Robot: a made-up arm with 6 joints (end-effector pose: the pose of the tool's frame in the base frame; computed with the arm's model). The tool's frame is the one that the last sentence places. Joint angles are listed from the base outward.
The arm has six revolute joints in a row. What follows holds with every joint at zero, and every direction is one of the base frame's. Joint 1 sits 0.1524 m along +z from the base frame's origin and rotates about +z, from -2.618 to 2.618 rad. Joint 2 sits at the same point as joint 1 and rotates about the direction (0.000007, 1, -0.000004), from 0 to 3.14 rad. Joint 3 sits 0.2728 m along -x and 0.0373 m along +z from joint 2 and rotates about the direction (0.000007, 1, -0.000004), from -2.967 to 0 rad. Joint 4 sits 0.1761 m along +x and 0.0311 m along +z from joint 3 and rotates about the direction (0.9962, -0.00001, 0.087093), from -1.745 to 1.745 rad. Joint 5 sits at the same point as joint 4 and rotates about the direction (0.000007, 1, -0.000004), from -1.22 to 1.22 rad. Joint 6 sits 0.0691 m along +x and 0.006 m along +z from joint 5 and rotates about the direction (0.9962, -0.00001, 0.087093), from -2.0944 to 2.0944 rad. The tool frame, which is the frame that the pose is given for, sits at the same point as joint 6; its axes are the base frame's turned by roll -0.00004, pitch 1.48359 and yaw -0.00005 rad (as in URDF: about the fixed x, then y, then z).
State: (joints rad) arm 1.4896 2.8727 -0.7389 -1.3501 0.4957 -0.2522
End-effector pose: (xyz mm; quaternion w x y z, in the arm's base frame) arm 46.0 167.7 -27.5 0.2933 0.9306 0.0333 0.2165
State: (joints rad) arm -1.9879 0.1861 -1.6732 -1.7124 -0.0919 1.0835
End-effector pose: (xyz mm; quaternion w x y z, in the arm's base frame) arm 117.9 250.5 486.7 0.2590 -0.0324 0.0323 -0.9648
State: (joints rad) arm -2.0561 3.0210 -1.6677 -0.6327 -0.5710 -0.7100
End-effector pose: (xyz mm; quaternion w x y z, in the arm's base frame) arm -162.3 -355.3 -63.7 0.1158 0.2955 0.8652 -0.3882
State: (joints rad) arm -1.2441 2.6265 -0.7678 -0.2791 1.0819 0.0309
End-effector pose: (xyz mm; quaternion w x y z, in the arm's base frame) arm 39.0 -167.8 56.5 0.5205 -0.3712 -0.7126 -0.2890
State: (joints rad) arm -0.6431 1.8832 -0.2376 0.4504 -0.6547 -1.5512
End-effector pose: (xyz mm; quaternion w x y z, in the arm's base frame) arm 129.7 -120.2 168.0 0.0828 -0.2136 0.9206 -0.3162
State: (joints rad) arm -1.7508 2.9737 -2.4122 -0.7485 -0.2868 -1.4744
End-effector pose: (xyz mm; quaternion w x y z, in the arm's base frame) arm -77.6 -500.8 76.1 0.1687 0.2341 -0.7563 0.5871
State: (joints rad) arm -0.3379 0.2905 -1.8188 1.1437 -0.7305 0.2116
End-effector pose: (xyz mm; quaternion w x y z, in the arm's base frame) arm -293.0 58.3 494.3 0.8091 0.0889 -0.3553 0.4595
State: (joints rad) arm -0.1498 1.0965 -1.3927 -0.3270 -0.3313 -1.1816
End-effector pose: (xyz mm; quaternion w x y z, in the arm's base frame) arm 120.5 -10.9 537.6 0.6331 -0.2995 0.3010 -0.6472
